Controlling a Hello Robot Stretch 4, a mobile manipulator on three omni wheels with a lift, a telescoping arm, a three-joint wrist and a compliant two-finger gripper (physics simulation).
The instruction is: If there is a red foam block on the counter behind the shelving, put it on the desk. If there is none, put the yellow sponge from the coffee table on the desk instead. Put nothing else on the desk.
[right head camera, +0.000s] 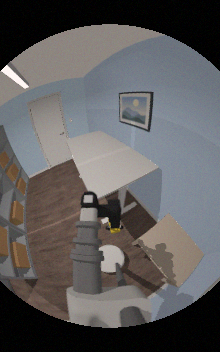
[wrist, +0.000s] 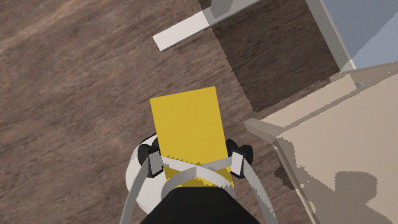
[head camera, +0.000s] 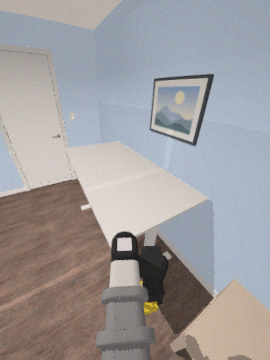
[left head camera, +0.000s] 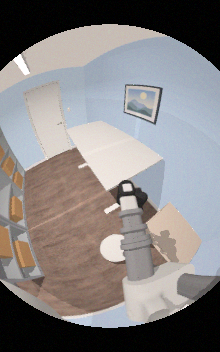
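The yellow sponge (head camera: 151, 307) (right head camera: 115, 230) (wrist: 189, 122) is a flat yellow block. My gripper (wrist: 195, 150) is shut on it, with one fingertip on each side, and holds it above the floor beside the tan table. The desk (head camera: 127, 192) (left head camera: 107, 155) (right head camera: 112, 167) has a white top with nothing visible on it and stands beyond the gripper along the right wall. In the head camera view the black gripper body covers most of the sponge. No red foam block and no counter show in these views.
A tan table (head camera: 237, 320) (left head camera: 185, 225) (right head camera: 184, 237) (wrist: 345, 135) stands close to the gripper's right. A white desk foot (wrist: 181, 31) lies ahead on the floor. A white round shape (left head camera: 111, 247) (right head camera: 111, 257) is below the arm. Grey shelving with orange-brown boxes (left head camera: 23, 253) (right head camera: 20, 255) stands left.
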